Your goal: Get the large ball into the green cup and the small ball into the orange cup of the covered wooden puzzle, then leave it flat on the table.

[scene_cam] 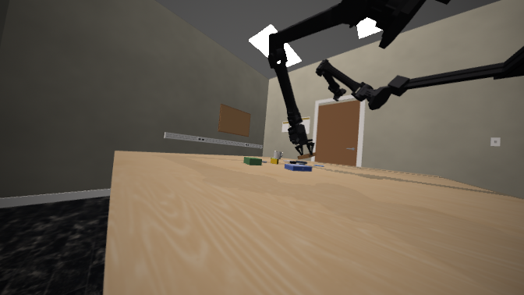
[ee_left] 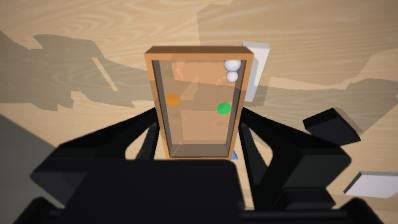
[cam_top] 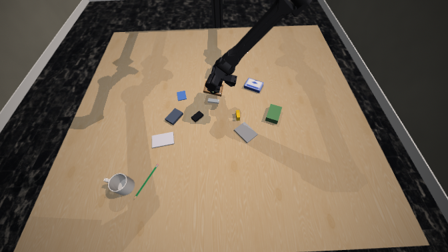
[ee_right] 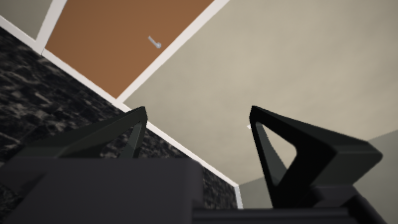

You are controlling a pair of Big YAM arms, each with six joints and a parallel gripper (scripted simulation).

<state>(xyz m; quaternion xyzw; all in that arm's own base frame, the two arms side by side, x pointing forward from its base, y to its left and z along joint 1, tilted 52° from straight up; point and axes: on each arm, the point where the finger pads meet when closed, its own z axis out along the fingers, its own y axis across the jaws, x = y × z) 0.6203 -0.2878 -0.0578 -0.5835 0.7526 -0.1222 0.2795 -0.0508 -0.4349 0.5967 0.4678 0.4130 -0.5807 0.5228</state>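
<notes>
Now: left hand 40 mm short of the white block, 10 mm to the left of it and 70 mm above it. From my left hand the other things lie so: covered wooden puzzle: 10 mm below; black block: 140 mm ahead, 120 mm to the right, 70 mm below; yellow block: 170 mm ahead, 110 mm to the left, 60 mm below.
</notes>
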